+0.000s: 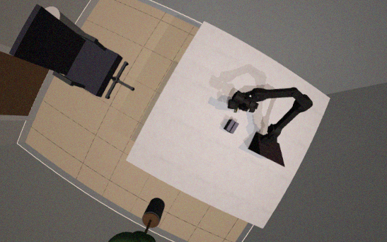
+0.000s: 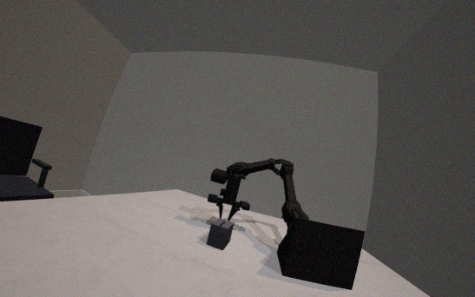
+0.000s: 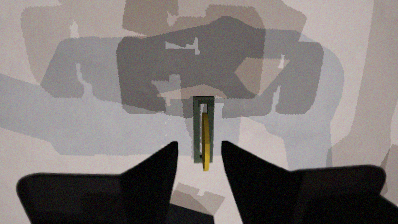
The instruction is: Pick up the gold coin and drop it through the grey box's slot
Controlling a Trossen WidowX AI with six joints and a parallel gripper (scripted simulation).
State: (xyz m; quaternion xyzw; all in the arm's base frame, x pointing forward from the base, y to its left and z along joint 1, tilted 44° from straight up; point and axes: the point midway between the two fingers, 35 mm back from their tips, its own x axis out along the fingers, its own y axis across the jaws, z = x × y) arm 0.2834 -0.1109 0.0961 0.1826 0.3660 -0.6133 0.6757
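Right now the gold coin is 1 cm behind my gripper tip and 1 cm below it.
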